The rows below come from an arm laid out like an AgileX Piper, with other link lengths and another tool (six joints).
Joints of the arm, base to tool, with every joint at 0 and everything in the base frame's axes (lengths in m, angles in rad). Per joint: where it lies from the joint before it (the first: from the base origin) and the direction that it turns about. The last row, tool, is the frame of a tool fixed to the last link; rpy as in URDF.
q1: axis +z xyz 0 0 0.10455
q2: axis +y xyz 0 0 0
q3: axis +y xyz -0.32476 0 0.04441
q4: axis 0.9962 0 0.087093 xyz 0.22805 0 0.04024
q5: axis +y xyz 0 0 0
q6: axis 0.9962 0 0.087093 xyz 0.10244 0 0.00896
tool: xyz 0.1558 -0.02 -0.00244 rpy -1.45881 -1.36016 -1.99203
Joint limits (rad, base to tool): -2.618..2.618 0..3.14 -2.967..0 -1.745..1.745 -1.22..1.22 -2.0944..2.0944
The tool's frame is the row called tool.
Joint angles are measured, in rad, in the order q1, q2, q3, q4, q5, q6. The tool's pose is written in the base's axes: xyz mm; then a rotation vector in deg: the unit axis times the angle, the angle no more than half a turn. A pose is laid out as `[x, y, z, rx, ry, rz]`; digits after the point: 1 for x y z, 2 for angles.
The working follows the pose.
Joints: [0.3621 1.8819 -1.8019 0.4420 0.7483 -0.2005]
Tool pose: [497.9, 250.8, 247.3, -154.59, -3.76, -60.15]
Where each joint sits with the arm in this pose, in the base's axes (m; each line is computed from the numbers above, not from the rounded line before):
q1: 0.0000 0.0000 0.1046
q2: 0.0000 0.0000 0.1046
q3: 0.1325 0.0502 0.4001
q4: 0.3481 0.1319 0.4220
q5: 0.3481 0.1319 0.4220
q6: 0.4084 0.1867 0.3593
the tool: 0.4979 0.2508 0.2473

